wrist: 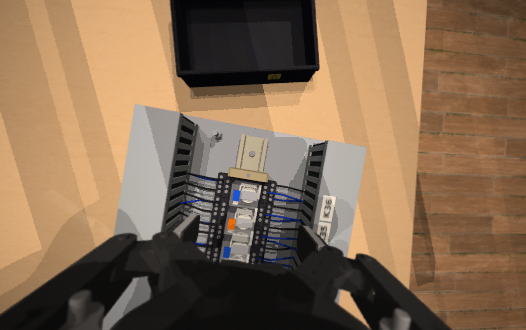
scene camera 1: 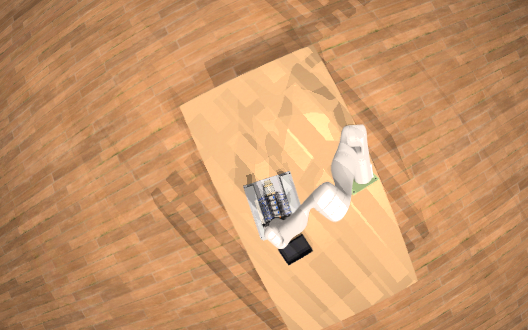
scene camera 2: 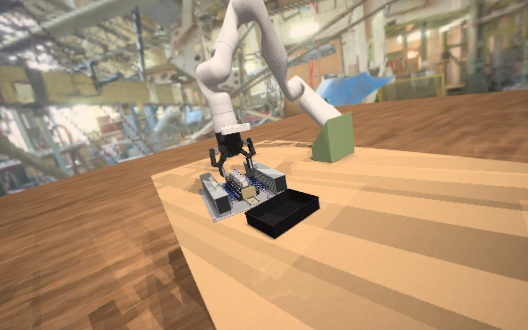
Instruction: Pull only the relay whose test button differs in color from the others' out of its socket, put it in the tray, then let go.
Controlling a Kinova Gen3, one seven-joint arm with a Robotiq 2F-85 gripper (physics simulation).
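Places are measured from the arm's base along level axes (x ahead, y left, z up), in metres.
Where they show: gripper, fingertip midpoint: (wrist: pixel 249 231) (scene camera 2: pixel 237 173); arm's base, link origin: (scene camera 1: pixel 362 176) (scene camera 2: pixel 335 126).
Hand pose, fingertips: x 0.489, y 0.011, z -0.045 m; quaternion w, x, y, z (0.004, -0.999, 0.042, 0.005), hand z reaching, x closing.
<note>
Things, the pixels of their top centre, and the offset from my fingertips.
- relay with the orange test button, top centre: (wrist: pixel 239 225) 0.002 m right, 0.009 m back, 0.016 m down
- black tray, top centre: (wrist: pixel 246 21) (scene camera 2: pixel 281 204) (scene camera 1: pixel 295 250) 0.217 m left, 0.013 m back, 0.050 m down
- panel, top centre: (wrist: pixel 236 247) (scene camera 2: pixel 240 188) (scene camera 1: pixel 275 206) 0.054 m right, 0.016 m back, 0.075 m down
- tan end stop, top centre: (wrist: pixel 248 175) (scene camera 2: pixel 247 188) 0.044 m left, 0.004 m back, 0.045 m down
In the wrist view, the relay with the orange test button (wrist: pixel 244 221) sits in its socket, second from the tan end stop. The relays beside it, one nearer the end stop (wrist: pixel 248 195) and one nearer the gripper (wrist: pixel 239 251), have blue buttons. Further relays are hidden by the gripper body. My gripper (scene camera 2: pixel 236 172) (wrist: pixel 249 231) is open and empty, above the relay row with a finger on each side of it. In scene camera 1 the arm hides it. The black tray (scene camera 1: pixel 295 250) (scene camera 2: pixel 260 225) (wrist: pixel 225 79) stands beyond the end-stop end of the panel and is empty.
Grey wiring ducts (scene camera 2: pixel 216 195) (wrist: pixel 142 165) rise along both sides of the panel (wrist: pixel 290 155). Black and blue wires (wrist: pixel 286 196) run from the sockets to the ducts. The tan end stop (wrist: pixel 248 174) closes the row. A green block (scene camera 2: pixel 340 140) supports the arm's base.
</note>
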